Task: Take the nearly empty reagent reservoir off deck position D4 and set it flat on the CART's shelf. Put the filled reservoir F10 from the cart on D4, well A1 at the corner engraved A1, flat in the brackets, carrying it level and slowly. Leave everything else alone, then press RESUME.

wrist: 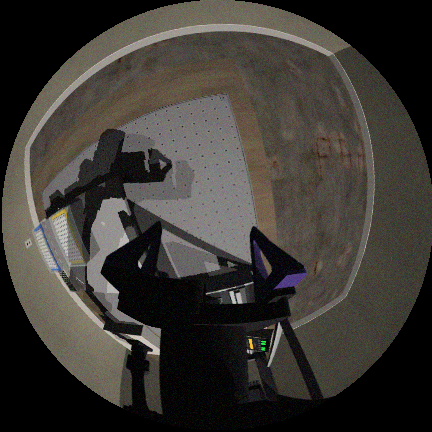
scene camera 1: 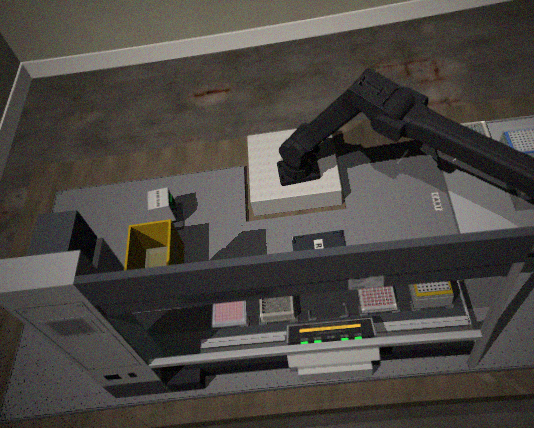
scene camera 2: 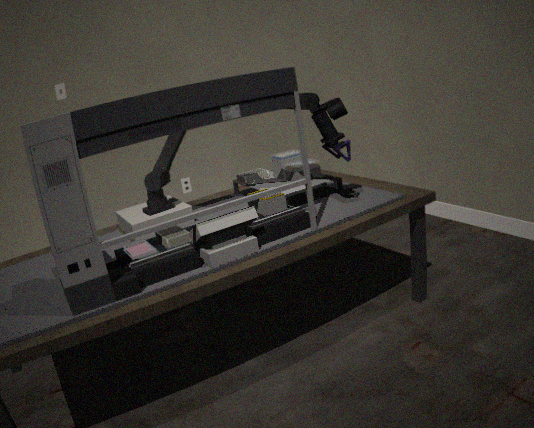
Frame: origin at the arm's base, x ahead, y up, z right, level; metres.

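Seen in the pictures: gripper, fingertip midpoint: (wrist: 205, 227) (scene camera 2: 344, 159); arm's base at its link origin: (wrist: 139, 344) (scene camera 1: 298, 171).
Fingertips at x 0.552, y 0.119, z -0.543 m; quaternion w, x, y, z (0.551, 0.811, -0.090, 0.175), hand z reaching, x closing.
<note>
Pixels of each thing's top centre, then the offset from my fingertips to it. "pt": a spot on its surface instead.
- long dark beam at a spot on its surface: (scene camera 1: 300, 262) pt dx +0.048, dy +0.362, dz +0.592 m
- upright post at its top centre: (scene camera 2: 294, 91) dx +0.072, dy +0.292, dz +0.251 m
- yellow bin at its top centre: (scene camera 1: 148, 246) dx -0.332, dy -0.045, dz +0.980 m
My gripper (scene camera 2: 340, 152) (wrist: 205, 227) is open and empty, high above the right end of the table; it does not show in scene camera 1. A low greyish container (scene camera 1: 277, 309) (scene camera 2: 174, 237) sits on the deck beside a pink plate (scene camera 1: 229, 313) (scene camera 2: 140, 249). Deck brackets (scene camera 1: 327, 314) stand to the right of that container. The D4 and F10 labels cannot be read, so I cannot tell which container is which reservoir. A pale container (scene camera 1: 476, 128) (scene camera 2: 255, 176) shows partly at the back right. The control panel (scene camera 1: 330, 331) (wrist: 257, 344) is lit; its RESUME lettering is unreadable.
A long dark beam (scene camera 1: 300, 262) (scene camera 2: 185, 110) spans the deck, with an upright post (scene camera 2: 305, 165) at its right end. Yellow-rimmed (scene camera 1: 433, 293) (wrist: 68, 237) and blue-rimmed racks (scene camera 1: 520, 141) (wrist: 47, 249) stand nearby. A yellow bin (scene camera 1: 171, 245) stands left.
</note>
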